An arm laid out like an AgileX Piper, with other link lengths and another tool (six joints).
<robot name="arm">
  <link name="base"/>
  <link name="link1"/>
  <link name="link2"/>
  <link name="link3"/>
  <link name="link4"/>
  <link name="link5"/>
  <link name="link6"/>
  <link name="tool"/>
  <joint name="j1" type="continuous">
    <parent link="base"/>
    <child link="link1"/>
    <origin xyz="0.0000 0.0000 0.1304" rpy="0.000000 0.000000 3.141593"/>
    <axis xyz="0 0 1"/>
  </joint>
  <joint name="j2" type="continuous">
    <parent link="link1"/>
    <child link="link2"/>
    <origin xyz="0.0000 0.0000 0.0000" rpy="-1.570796 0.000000 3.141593"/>
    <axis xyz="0 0 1"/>
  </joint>
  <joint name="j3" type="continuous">
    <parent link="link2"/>
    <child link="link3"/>
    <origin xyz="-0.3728 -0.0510 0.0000" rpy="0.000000 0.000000 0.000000"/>
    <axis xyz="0 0 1"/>
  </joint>
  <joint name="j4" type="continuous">
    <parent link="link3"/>
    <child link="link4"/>
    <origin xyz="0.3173 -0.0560 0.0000" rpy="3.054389 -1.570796 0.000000"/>
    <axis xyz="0 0 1"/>
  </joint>
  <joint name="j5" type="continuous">
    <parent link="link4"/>
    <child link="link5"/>
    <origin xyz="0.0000 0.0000 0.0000" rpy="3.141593 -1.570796 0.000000"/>
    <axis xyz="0 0 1"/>
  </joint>
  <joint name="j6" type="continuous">
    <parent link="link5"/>
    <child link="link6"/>
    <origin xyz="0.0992 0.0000 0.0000" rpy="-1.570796 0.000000 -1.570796"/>
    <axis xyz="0 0 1"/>
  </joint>
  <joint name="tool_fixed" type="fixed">
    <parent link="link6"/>
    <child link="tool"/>
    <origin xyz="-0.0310 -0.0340 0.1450" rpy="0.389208 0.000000 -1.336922"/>
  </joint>
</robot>
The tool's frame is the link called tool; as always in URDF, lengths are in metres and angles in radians. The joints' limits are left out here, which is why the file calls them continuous.
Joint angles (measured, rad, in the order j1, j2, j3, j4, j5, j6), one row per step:
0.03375, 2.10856, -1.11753, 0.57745, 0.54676, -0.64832
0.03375, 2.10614, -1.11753, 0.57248, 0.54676, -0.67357
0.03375, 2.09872, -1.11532, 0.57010, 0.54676, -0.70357
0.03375, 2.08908, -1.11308, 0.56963, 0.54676, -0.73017
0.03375, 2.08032, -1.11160, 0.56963, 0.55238, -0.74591
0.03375, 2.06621, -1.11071, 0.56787, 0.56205, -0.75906
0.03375, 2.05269, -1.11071, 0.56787, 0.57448, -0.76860
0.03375, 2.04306, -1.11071, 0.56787, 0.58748, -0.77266
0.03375, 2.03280, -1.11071, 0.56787, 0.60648, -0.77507
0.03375, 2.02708, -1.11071, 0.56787, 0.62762, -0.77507
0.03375, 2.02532, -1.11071, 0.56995, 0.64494, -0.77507
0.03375, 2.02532, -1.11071, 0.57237, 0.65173, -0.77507
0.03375, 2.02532, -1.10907, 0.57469, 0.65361, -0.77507
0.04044, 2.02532, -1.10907, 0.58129, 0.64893, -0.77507
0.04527, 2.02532, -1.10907, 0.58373, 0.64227, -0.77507
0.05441, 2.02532, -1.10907, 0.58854, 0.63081, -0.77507
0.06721, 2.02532, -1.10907, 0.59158, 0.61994, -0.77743
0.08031, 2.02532, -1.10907, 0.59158, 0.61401, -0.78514
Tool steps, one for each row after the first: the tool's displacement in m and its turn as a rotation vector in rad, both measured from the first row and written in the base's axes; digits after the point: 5 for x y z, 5 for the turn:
-0.00058, -0.00156, 0.00043, -0.00747, -0.00982, 0.02766
-0.00124, -0.00296, 0.00275, -0.01421, -0.02371, 0.05772
-0.00132, -0.00399, 0.00625, -0.01933, -0.03879, 0.08304
-0.00222, -0.00404, 0.00988, -0.01986, -0.04593, 0.09968
-0.00304, -0.00385, 0.01616, -0.01940, -0.05493, 0.11659
-0.00407, -0.00303, 0.02260, -0.01606, -0.06094, 0.12971
-0.00575, -0.00198, 0.02735, -0.01138, -0.06102, 0.13798
-0.00875, -0.00037, 0.03260, -0.00379, -0.05630, 0.14686
-0.01286, 0.00145, 0.03591, 0.00531, -0.04455, 0.15430
-0.01649, 0.00322, 0.03750, 0.01425, -0.03206, 0.15886
-0.01789, 0.00416, 0.03794, 0.01886, -0.02655, 0.15945
-0.01889, 0.00465, 0.03779, 0.02132, -0.02344, 0.15837
-0.01814, 0.00826, 0.03806, 0.02373, -0.02747, 0.15847
-0.01703, 0.01023, 0.03795, 0.02248, -0.03299, 0.15911
-0.01519, 0.01409, 0.03784, 0.02079, -0.04249, 0.16055
-0.01418, 0.01930, 0.03761, 0.01794, -0.05215, 0.16936
-0.01470, 0.02438, 0.03727, 0.01437, -0.05938, 0.18752

